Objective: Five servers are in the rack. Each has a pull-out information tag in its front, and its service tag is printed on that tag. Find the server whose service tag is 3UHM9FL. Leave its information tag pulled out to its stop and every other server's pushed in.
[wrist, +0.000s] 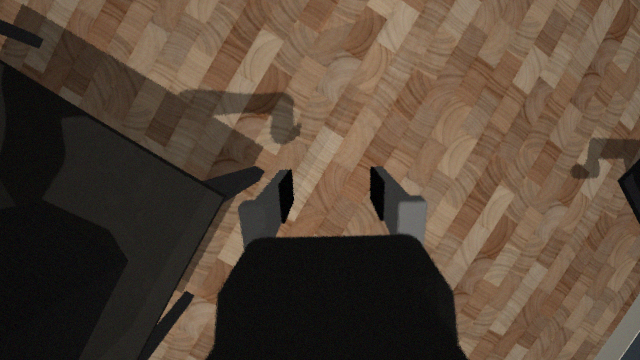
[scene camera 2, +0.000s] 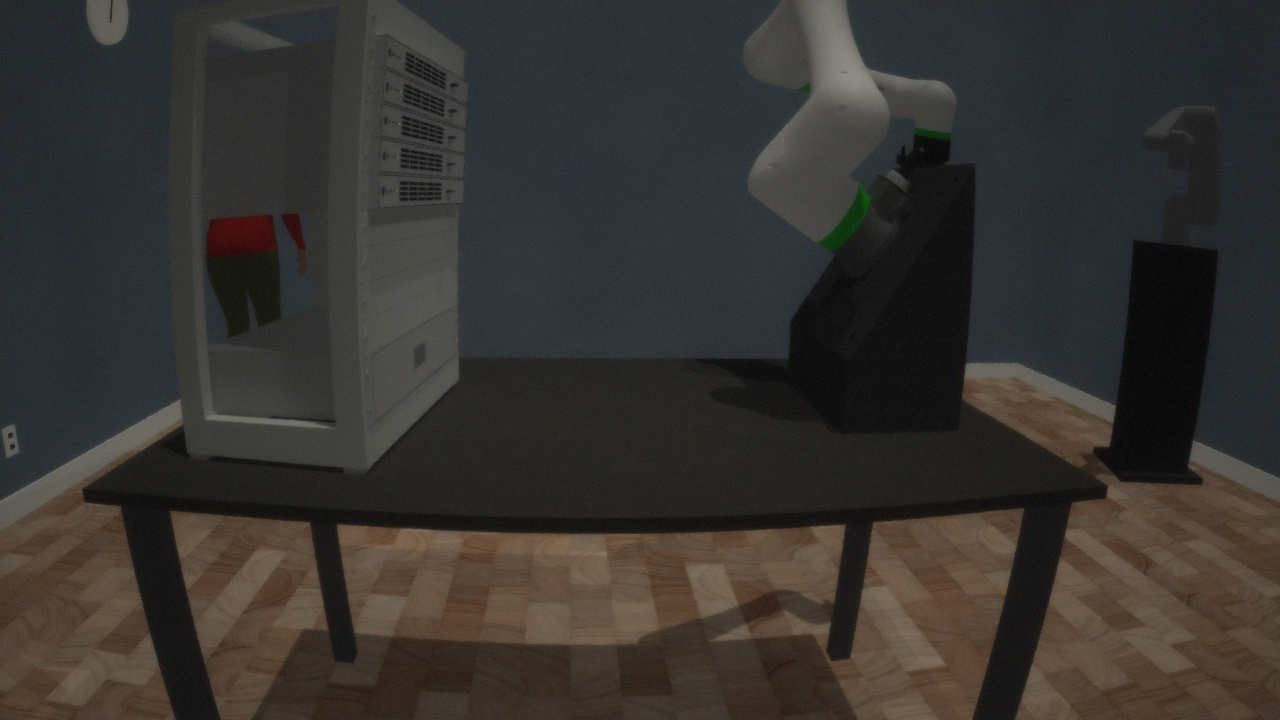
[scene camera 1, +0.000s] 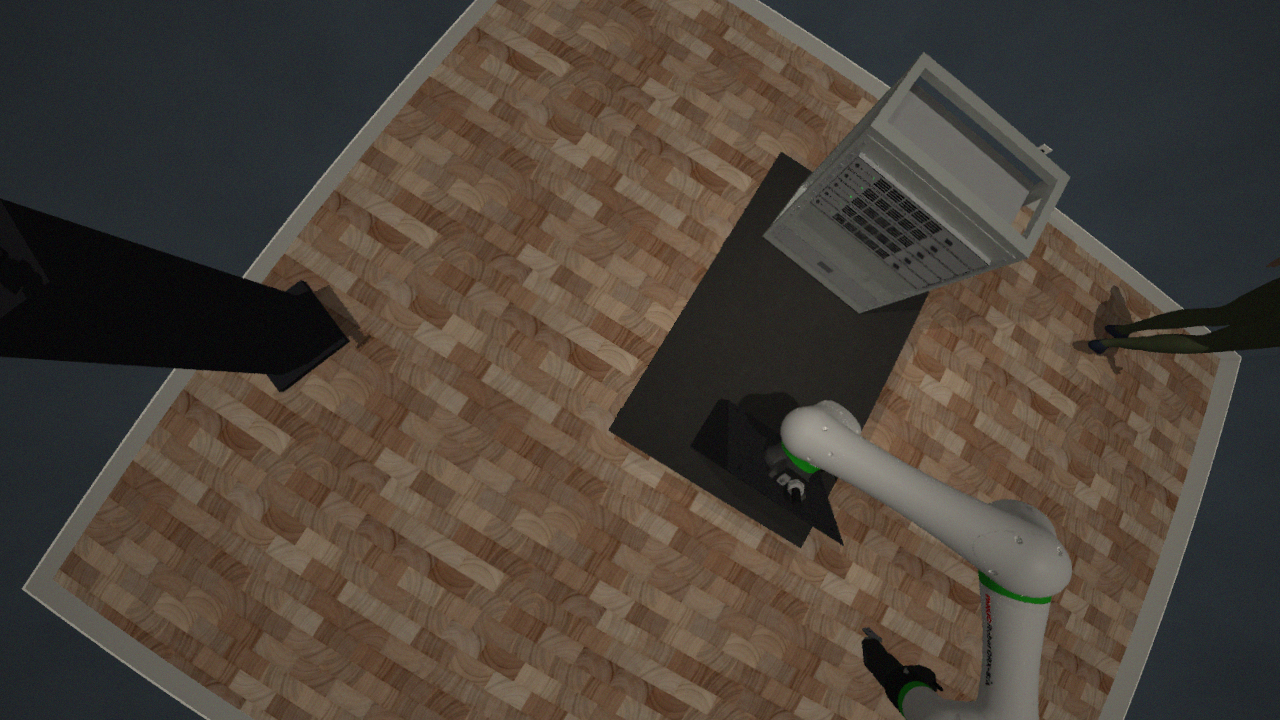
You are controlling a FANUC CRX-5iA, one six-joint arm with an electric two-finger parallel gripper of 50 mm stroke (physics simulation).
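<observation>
My gripper is visible in the pictures and also in the wrist view. A grey rack is visible in the pictures as well.
</observation>
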